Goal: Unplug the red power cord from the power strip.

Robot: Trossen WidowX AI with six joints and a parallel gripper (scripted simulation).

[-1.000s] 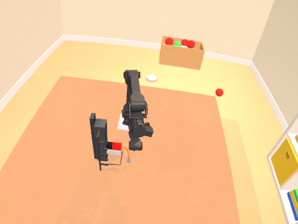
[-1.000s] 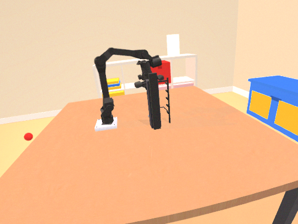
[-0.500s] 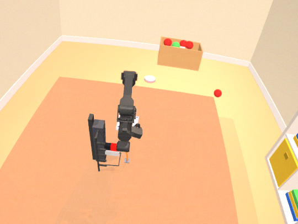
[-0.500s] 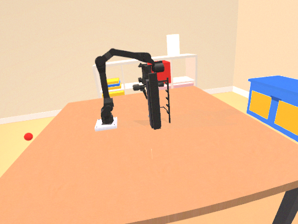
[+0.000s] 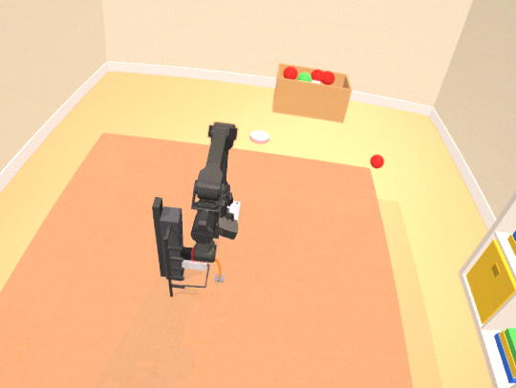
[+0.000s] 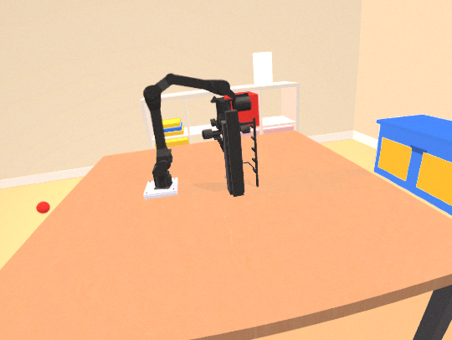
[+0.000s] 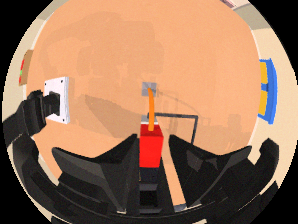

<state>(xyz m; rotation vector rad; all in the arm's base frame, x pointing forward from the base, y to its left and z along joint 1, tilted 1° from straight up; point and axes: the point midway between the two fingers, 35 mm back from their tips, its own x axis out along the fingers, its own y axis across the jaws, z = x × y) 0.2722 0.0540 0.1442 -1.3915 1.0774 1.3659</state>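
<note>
Now: the red plug 1 cm ahead of my gripper tip, 4 cm to the right of it and 1 cm below it.
</note>
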